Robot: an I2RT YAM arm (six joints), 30 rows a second.
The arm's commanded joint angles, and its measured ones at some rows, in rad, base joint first. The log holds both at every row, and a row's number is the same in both.
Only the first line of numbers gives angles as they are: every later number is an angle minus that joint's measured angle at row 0.
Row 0, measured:
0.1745, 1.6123, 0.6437, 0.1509, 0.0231, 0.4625
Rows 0 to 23, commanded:
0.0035, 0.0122, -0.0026, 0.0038, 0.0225, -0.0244
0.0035, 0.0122, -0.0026, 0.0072, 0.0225, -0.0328
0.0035, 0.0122, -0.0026, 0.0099, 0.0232, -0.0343
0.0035, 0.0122, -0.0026, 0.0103, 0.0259, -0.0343
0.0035, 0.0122, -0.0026, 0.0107, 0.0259, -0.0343
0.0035, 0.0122, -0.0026, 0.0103, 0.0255, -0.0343
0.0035, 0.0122, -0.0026, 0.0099, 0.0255, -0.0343
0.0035, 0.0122, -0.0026, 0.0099, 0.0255, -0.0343
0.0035, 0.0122, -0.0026, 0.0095, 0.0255, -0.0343
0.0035, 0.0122, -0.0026, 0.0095, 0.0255, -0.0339
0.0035, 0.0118, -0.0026, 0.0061, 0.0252, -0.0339
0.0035, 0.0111, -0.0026, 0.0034, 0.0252, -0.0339
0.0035, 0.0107, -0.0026, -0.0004, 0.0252, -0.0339
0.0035, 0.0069, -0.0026, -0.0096, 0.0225, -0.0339
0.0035, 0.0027, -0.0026, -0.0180, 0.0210, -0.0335
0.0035, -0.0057, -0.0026, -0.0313, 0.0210, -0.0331
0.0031, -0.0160, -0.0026, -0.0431, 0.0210, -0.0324
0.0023, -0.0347, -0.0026, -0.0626, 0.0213, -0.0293
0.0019, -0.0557, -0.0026, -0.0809, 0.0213, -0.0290
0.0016, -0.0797, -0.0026, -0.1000, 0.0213, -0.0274
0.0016, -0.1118, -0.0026, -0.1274, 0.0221, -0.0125
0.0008, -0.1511, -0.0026, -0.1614, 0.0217, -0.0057
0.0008, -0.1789, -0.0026, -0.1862, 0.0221, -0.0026
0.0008, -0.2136, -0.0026, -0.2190, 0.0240, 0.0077
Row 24, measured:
0.0000, -0.1362, -0.0015, -0.1866, 0.0156, -0.0160
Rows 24 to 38, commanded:
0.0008, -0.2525, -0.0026, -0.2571, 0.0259, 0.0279
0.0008, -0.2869, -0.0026, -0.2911, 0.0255, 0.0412
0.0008, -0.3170, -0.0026, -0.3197, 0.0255, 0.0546
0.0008, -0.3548, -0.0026, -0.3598, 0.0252, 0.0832
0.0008, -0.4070, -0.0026, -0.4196, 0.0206, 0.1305
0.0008, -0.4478, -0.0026, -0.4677, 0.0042, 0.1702
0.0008, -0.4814, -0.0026, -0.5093, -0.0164, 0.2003
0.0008, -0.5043, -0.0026, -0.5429, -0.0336, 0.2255
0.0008, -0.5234, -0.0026, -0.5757, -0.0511, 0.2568
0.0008, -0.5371, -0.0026, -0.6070, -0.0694, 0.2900
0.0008, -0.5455, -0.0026, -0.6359, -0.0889, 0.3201
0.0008, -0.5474, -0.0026, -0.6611, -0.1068, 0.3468
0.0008, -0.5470, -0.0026, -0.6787, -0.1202, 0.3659
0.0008, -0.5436, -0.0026, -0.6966, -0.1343, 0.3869
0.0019, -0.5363, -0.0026, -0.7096, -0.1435, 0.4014
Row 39, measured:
0.0000, -0.5413, -0.0030, -0.6894, -0.0843, 0.2953
